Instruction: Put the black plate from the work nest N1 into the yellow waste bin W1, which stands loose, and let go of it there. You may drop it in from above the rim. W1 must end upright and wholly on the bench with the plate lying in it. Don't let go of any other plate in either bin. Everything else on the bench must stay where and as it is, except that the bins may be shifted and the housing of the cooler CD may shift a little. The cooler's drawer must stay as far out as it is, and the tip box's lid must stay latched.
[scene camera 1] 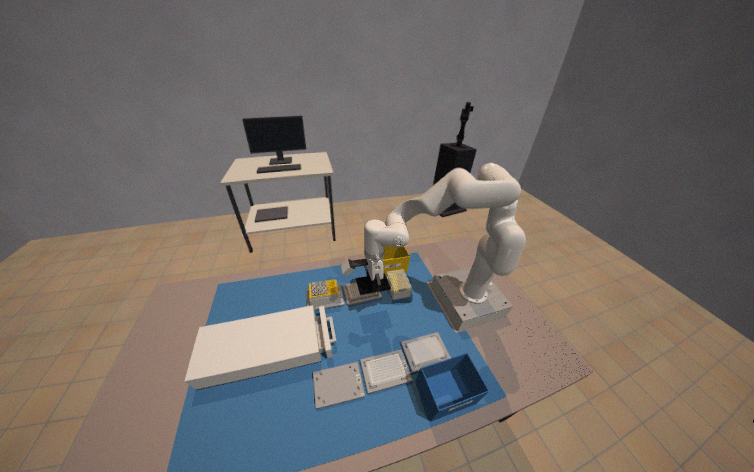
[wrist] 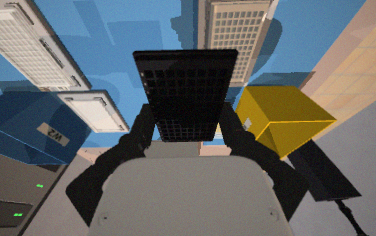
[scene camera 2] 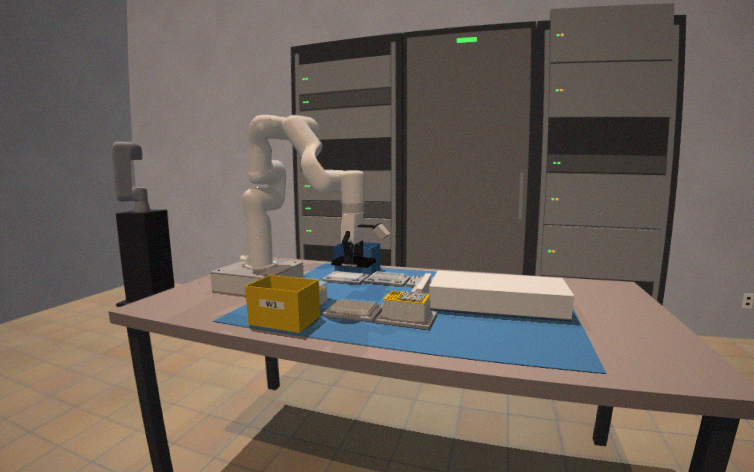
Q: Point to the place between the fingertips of my gripper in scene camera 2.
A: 353,260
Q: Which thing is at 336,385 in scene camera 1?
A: A work nest N1.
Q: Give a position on a white cooler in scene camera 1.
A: At 223,353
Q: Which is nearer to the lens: the blue bin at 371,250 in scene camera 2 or the yellow waste bin W1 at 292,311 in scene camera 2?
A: The yellow waste bin W1.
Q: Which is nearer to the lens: the white cooler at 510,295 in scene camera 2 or the blue bin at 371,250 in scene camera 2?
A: The white cooler.
